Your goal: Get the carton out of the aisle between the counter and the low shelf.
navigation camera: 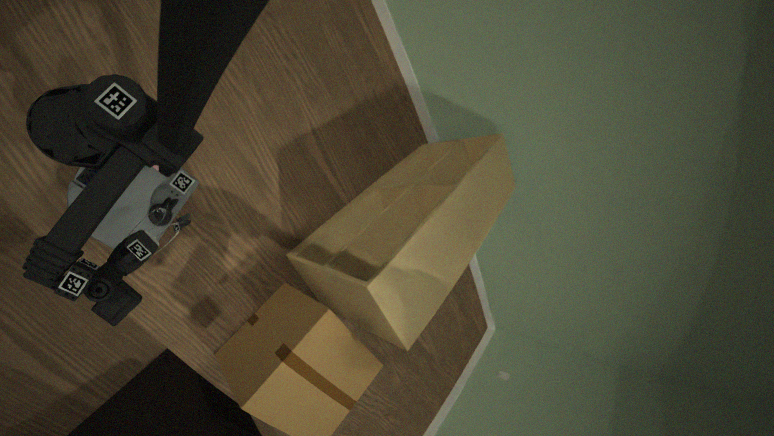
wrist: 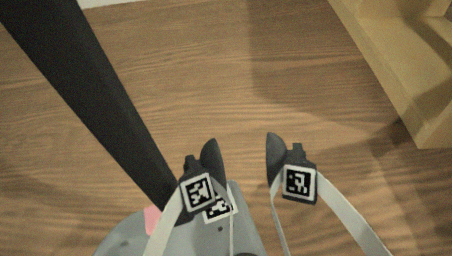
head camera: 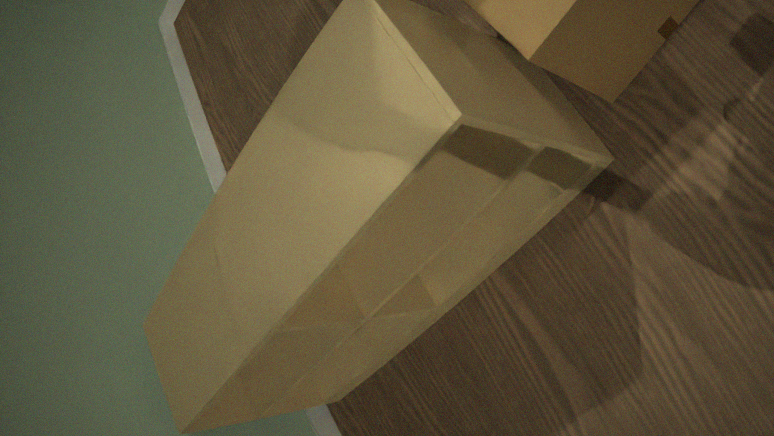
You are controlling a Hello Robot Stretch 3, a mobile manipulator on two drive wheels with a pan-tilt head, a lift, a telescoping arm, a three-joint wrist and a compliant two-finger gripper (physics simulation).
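Frame: origin at the robot's base, x ahead, y left, z up, level; millimetres.
Where they show: gripper, between the fingertips: (navigation camera: 182, 207).
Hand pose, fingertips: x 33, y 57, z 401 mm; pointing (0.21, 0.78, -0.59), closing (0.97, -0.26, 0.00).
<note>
After its pixels a point has its place.
A tan carton with brown tape (head camera: 612, 54) {x 602, y -74, z 166 mm} (navigation camera: 330, 346) {x 721, y -110, z 406 mm} stands on the floor, cut off at the top right of the head view and at lower middle of the navigation view. The pale yellow low shelf (head camera: 324, 189) {x 770, y 373, z 610 mm} (navigation camera: 433, 243) {x 771, y 413, z 611 mm} (wrist: 400, 65) is close beside it; whether they touch I cannot tell. The counter's black side (navigation camera: 167, 400) {x 274, y -447, z 392 mm} shows at the bottom of the navigation view, on the carton's other side. My gripper (wrist: 242, 153) {x 33, y 57, z 401 mm} is open, with bare floor visible between its fingertips. It is folded in over my base, away from the carton, which does not show in the wrist view.
A green wall (head camera: 81, 216) {x 1823, y 1049, z 704 mm} (navigation camera: 595, 189) {x 1422, y 1200, z 1079 mm} with a white baseboard (head camera: 189, 102) {x 2475, y 789, z 64 mm} (navigation camera: 403, 59) {x 461, y 1549, z 60 mm} runs behind the shelf and carton. My grey base (navigation camera: 121, 205) {x -109, y -41, z 160 mm} (wrist: 135, 235) stands on the wooden floor on their other side. My black mast (navigation camera: 189, 64) {x -60, y 116, z 1050 mm} (wrist: 85, 85) rises from the base.
</note>
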